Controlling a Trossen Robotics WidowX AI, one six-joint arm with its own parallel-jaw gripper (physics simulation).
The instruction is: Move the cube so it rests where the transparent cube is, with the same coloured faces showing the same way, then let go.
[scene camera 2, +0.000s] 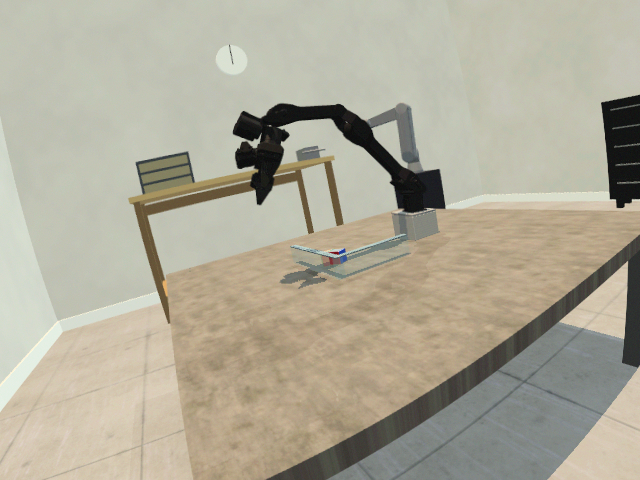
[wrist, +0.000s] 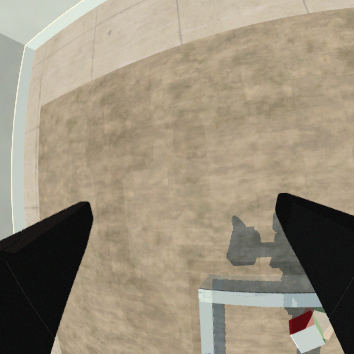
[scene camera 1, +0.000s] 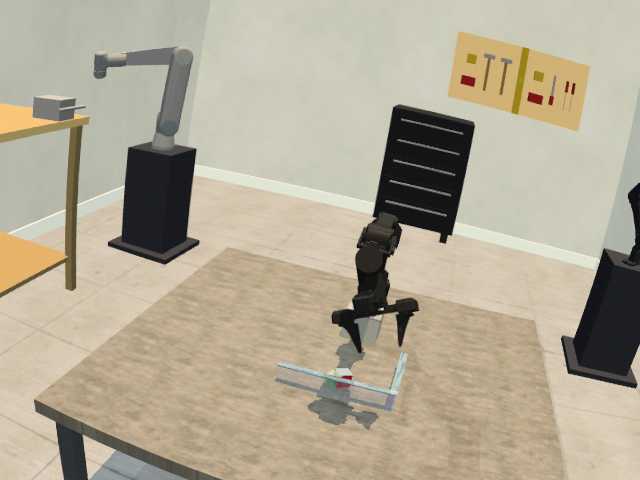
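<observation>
A small solid cube (scene camera 1: pixel 343 372) (scene camera 2: pixel 340 253) (wrist: pixel 307 339) rests on the table in the inner corner area of a low clear L-shaped wall. White and red faces show in scene camera 1 and the wrist view, red and blue in scene camera 2. The pale transparent cube (scene camera 1: pixel 330 383) (scene camera 2: pixel 325 257) (wrist: pixel 321 323), with faint green and cream faces, is right beside it and seems to overlap it. My gripper (scene camera 1: pixel 380 348) (scene camera 2: pixel 261 202) (wrist: pixel 185 206) is open and empty, high above the table. In the wrist view both cubes are at lower right, partly hidden by the right finger.
The clear wall (scene camera 1: pixel 367 397) (scene camera 2: pixel 374 262) (wrist: pixel 250 297) has two joined sides, one along the cubes and one shorter in scene camera 1. The arm's pale base (scene camera 2: pixel 416 224) stands behind it on the brown table (scene camera 1: pixel 180 351). Finger shadows fall near the wall.
</observation>
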